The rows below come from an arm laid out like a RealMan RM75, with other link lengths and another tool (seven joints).
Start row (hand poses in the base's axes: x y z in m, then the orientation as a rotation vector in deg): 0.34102, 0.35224, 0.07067, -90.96, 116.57, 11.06
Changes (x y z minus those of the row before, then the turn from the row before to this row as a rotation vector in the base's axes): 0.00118, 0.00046, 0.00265, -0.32, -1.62, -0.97; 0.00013, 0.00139, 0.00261, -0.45, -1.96, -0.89; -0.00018, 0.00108, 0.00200, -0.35, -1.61, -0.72; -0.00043, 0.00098, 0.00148, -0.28, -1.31, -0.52; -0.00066, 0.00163, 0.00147, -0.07, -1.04, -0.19; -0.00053, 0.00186, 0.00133, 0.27, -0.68, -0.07; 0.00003, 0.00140, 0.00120, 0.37, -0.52, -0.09; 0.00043, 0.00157, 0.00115, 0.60, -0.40, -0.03; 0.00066, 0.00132, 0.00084, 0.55, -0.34, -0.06
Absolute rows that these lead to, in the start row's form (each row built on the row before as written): 0.34220, 0.35270, 0.07332, -89.80, 116.19, 9.05; 0.34233, 0.35409, 0.07593, -88.71, 115.52, 6.68; 0.34215, 0.35517, 0.07793, -87.80, 114.93, 4.78; 0.34172, 0.35615, 0.07941, -87.12, 114.39, 3.27; 0.34106, 0.35778, 0.08088, -86.71, 113.74, 2.32; 0.34053, 0.35964, 0.08221, -86.29, 113.18, 2.04; 0.34056, 0.36104, 0.08341, -85.83, 112.73, 1.97; 0.34099, 0.36261, 0.08456, -85.31, 112.26, 2.24; 0.34165, 0.36393, 0.08540, -84.81, 111.87, 2.49
